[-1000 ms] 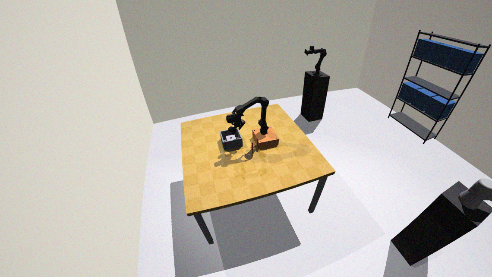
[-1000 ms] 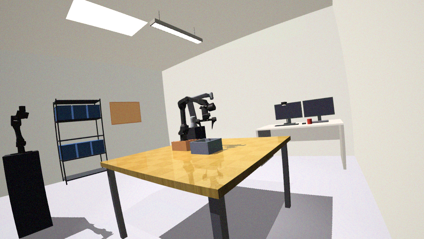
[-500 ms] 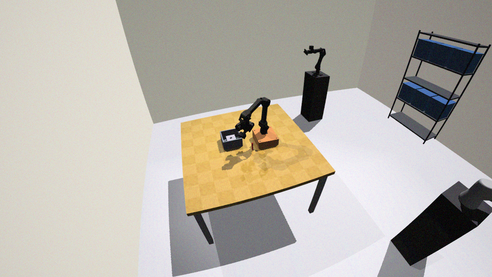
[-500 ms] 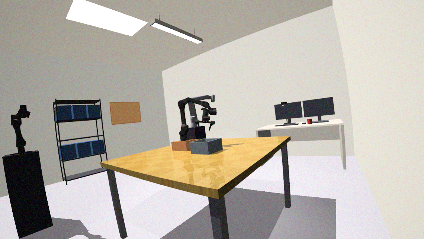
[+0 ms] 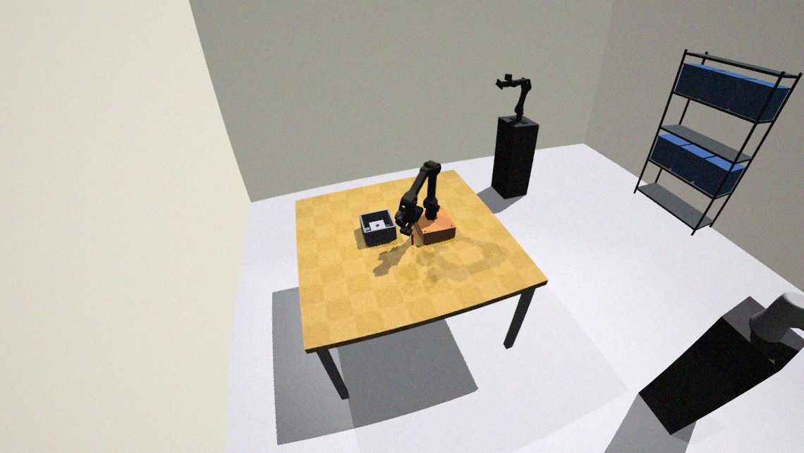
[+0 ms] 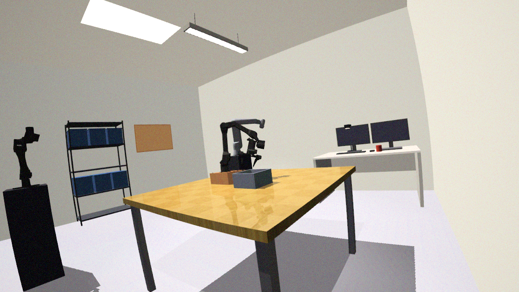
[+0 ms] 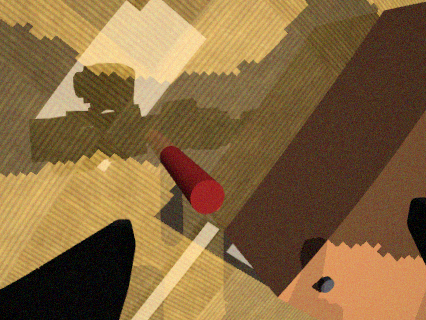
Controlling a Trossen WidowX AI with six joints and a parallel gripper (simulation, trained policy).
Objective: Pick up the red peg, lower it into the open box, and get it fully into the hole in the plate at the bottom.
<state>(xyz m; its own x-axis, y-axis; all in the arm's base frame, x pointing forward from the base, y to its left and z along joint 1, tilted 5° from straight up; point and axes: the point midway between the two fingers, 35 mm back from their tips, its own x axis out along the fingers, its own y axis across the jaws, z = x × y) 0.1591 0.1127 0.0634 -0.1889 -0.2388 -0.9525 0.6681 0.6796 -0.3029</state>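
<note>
Right now my gripper tip is 1 cm short of the red peg, 1 cm to the right of it and 8 cm above it. Round my gripper tip: grey box 18 cm ahead, 17 cm to the right, 9 cm below; grey plate 18 cm ahead, 17 cm to the right, 7 cm below.
</note>
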